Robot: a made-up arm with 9 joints. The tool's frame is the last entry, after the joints. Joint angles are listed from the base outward.
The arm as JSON. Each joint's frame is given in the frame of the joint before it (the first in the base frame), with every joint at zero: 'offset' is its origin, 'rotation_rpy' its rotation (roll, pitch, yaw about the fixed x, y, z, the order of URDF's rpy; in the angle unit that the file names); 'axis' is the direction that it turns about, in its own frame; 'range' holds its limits. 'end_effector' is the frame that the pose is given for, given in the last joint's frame.
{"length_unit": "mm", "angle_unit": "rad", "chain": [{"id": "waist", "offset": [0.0, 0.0, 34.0], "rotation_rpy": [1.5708, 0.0, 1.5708], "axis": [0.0, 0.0, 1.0], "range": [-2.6, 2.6]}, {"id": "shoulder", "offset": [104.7, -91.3, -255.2], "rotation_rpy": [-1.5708, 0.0, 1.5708], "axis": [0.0, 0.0, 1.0], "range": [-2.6, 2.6]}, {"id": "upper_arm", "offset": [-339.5, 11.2, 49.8], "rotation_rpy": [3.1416, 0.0, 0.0], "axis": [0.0, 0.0, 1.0], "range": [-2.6, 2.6]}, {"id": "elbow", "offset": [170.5, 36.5, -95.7], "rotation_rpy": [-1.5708, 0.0, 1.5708], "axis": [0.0, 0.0, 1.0], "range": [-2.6, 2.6]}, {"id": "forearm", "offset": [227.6, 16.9, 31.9], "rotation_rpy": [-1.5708, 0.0, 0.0], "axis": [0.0, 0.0, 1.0], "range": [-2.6, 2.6]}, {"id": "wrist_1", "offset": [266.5, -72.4, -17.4], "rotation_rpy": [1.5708, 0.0, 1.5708], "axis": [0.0, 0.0, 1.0], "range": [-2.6, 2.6]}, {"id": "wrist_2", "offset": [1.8, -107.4, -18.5], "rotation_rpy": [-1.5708, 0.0, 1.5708], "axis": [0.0, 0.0, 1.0], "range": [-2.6, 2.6]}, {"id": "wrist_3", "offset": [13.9, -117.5, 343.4], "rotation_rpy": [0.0, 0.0, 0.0], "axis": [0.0, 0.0, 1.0], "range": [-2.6, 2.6]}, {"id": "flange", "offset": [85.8, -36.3, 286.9], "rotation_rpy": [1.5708, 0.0, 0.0], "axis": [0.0, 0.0, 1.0], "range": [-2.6, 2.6]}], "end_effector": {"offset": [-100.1, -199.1, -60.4], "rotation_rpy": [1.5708, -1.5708, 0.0]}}
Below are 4 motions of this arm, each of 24 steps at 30 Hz.
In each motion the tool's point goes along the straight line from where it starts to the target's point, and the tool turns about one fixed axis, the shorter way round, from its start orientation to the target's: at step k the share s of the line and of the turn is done. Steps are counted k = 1, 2, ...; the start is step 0. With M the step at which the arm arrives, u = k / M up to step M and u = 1 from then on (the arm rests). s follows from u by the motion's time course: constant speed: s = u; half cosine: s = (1 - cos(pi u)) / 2; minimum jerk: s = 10 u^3 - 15 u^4 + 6 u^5.
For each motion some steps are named. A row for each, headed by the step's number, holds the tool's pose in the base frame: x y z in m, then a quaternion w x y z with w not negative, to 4 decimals.
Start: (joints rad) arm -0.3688 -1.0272 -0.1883 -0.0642 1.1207 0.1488 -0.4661 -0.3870 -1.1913
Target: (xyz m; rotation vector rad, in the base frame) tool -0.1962 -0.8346 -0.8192 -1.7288 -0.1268 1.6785
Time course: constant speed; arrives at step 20
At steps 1, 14, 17, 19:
1: 0.1173 -0.0661 -0.9479 0.6417 -0.6061 -0.3145 0.3491
14: -0.0972 -0.5919 -0.8598 0.4599 -0.6674 -0.1375 0.5694
17: -0.1467 -0.7133 -0.8395 0.4094 -0.6705 -0.0936 0.6116
19: -0.1797 -0.7942 -0.8260 0.3743 -0.6703 -0.0640 0.6376

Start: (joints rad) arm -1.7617 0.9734 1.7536 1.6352 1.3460 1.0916 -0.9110 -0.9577 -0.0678
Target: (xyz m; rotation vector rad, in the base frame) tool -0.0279 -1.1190 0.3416 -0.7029 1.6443 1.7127
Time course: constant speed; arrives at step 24
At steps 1, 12, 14, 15, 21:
1: 0.6161 -0.2658 0.5720 0.1171 -0.7781 0.4319 0.4408
12: 0.3081 -0.6739 0.4618 0.2288 -0.5618 0.5531 0.5711
14: 0.2521 -0.7481 0.4418 0.2471 -0.5163 0.5700 0.5895
15: 0.2241 -0.7851 0.4318 0.2560 -0.4930 0.5778 0.5980
21: 0.0561 -1.0077 0.3717 0.3051 -0.3457 0.6152 0.6395

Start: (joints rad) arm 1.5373 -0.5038 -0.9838 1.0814 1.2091 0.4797 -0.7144 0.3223 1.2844
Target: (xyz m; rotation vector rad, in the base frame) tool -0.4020 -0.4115 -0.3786 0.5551 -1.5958 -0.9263
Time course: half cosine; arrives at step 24
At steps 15, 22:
15: -0.2986 -0.3517 -0.4742 0.4945 0.3618 -0.6991 -0.3686
22: -0.3963 -0.4082 -0.3839 0.5668 0.2436 -0.6815 -0.3935

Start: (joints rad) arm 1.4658 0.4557 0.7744 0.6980 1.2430 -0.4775 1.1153 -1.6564 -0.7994
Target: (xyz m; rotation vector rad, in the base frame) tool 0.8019 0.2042 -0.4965 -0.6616 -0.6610 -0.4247
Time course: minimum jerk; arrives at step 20
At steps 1, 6, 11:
1: 0.4883 0.3817 -0.7467 0.9440 -0.2136 0.0141 -0.2511
6: 0.5392 0.3529 -0.7061 0.9403 -0.2325 -0.0405 -0.2454
11: 0.6742 0.2765 -0.5984 0.9150 -0.2788 -0.1842 -0.2262

